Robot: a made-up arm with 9 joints. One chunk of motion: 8 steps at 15 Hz.
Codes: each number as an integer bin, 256 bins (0 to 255) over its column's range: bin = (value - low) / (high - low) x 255, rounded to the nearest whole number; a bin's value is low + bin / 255 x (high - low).
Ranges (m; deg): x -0.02..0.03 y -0.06..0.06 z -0.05..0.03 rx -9..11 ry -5..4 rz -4..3
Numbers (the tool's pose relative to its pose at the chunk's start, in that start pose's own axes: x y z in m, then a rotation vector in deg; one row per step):
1: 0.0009 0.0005 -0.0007 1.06 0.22 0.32
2: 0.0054 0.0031 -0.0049 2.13 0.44 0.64
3: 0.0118 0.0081 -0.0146 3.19 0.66 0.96
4: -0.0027 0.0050 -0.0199 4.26 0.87 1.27
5: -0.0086 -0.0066 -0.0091 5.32 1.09 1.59
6: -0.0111 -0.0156 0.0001 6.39 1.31 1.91
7: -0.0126 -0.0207 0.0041 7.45 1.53 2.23
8: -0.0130 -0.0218 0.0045 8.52 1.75 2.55
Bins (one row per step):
1: 107 129 157 128 148 157
2: 130 134 144 142 154 169
3: 162 145 113 155 160 181
4: 88 138 96 169 166 192
5: 58 113 130 183 173 204
6: 45 94 160 196 179 215
7: 38 84 172 210 185 227
8: 36 81 174 223 191 239

